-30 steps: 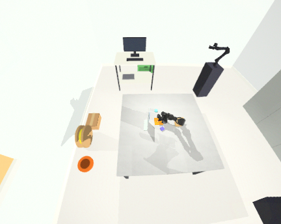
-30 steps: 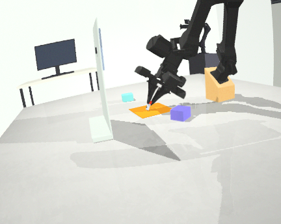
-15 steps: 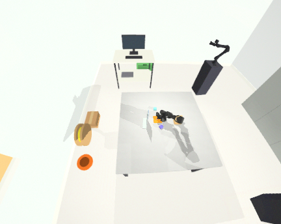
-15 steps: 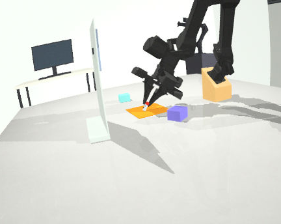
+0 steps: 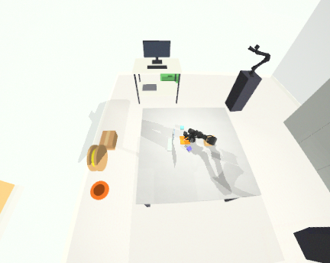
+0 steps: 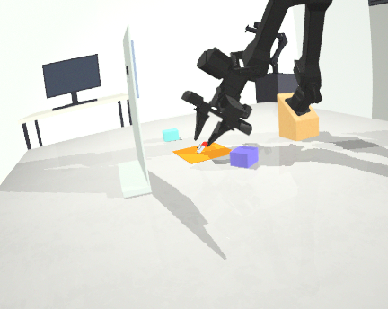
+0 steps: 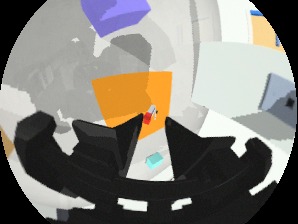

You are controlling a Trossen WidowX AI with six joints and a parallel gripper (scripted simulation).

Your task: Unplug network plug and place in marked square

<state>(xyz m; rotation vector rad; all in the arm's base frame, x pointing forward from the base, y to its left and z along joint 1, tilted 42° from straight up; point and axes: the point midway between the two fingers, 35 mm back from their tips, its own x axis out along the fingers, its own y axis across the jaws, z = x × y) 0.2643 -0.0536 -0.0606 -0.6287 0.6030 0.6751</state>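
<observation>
The orange marked square lies 2 cm below my gripper tip. The rest, counted from my gripper tip: upright white panel (18 cm ahead, 11 cm above, 4 cm to the left); cyan block (19 cm to the right, 1 cm below, 1 cm behind); purple cube (14 cm to the left, 2 cm behind, 1 cm below).
</observation>
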